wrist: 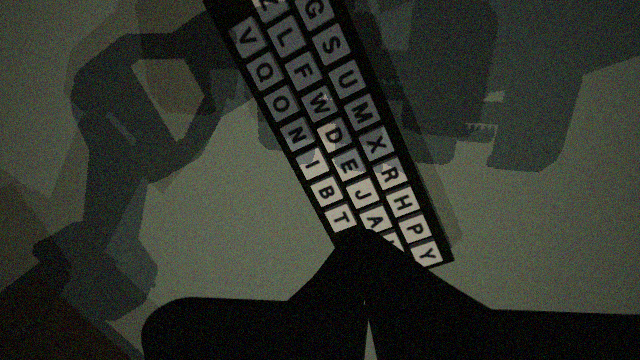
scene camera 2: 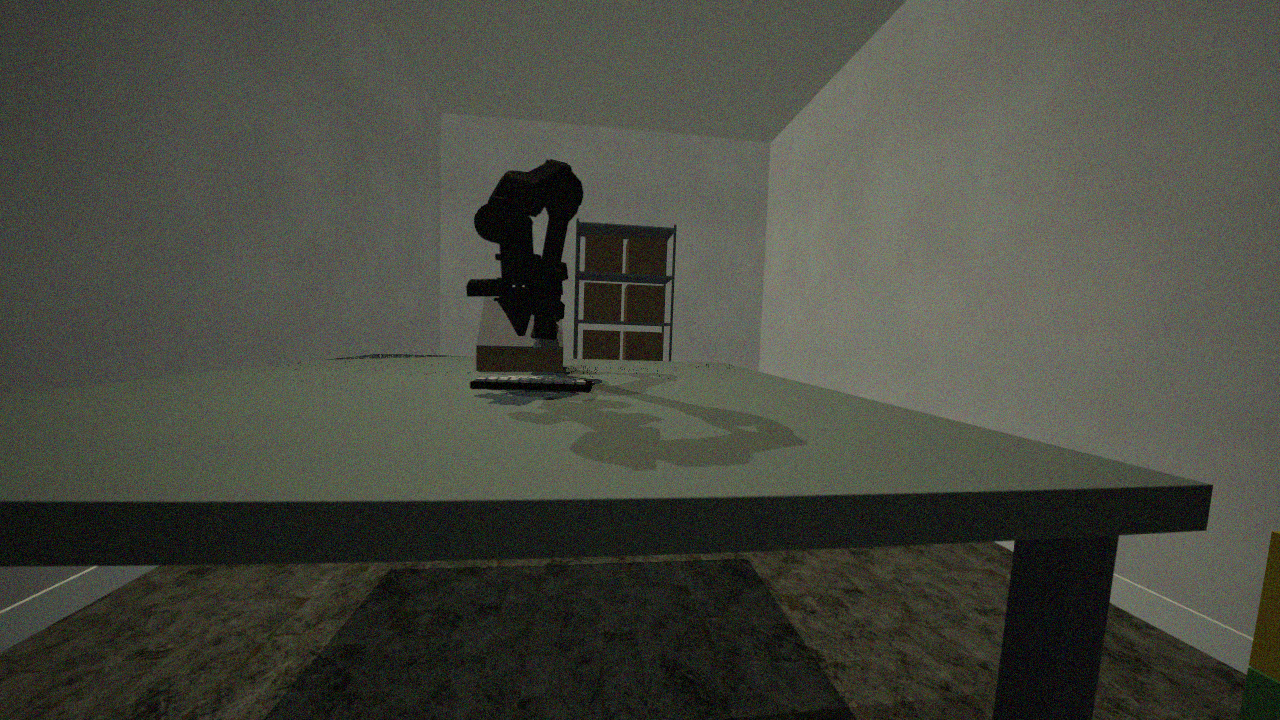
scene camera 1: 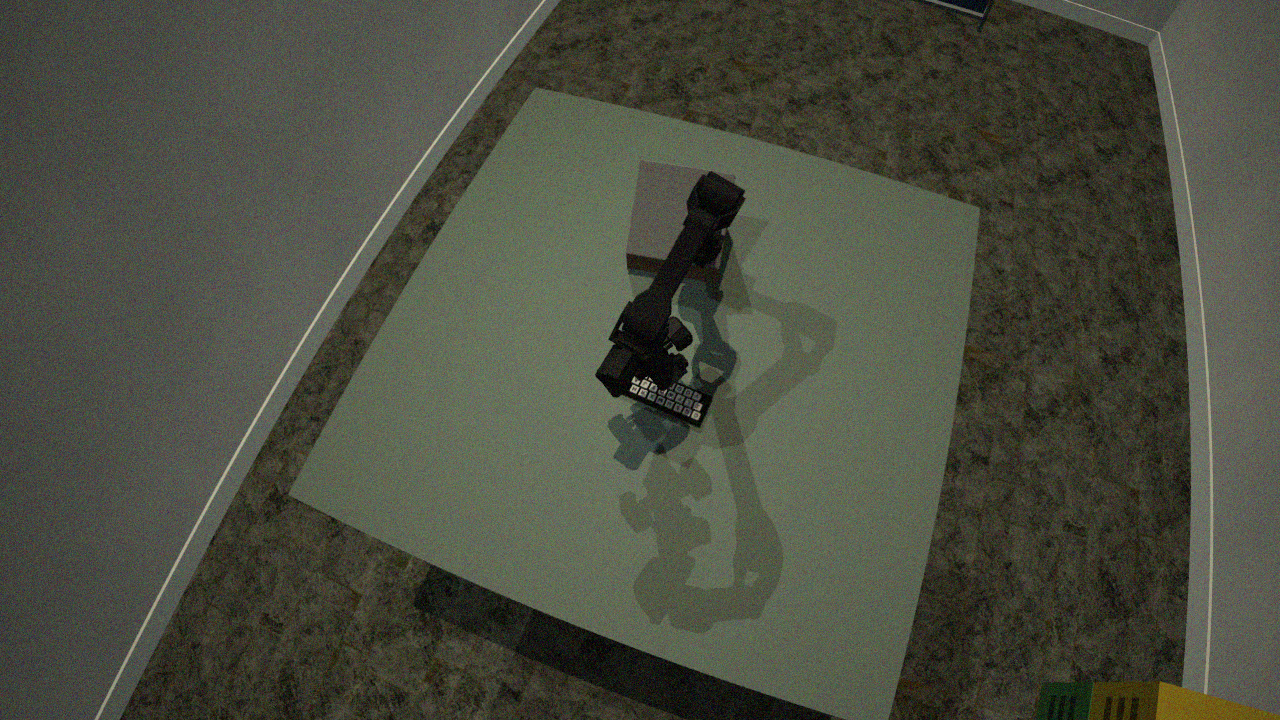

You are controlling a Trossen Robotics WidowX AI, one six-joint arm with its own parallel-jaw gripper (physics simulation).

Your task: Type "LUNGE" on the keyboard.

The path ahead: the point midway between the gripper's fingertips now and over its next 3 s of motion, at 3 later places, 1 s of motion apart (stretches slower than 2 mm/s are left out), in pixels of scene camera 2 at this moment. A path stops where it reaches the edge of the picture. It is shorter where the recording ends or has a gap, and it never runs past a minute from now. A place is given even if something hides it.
My gripper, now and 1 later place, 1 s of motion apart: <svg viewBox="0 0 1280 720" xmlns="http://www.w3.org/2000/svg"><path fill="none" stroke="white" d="M521 335L520 322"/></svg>
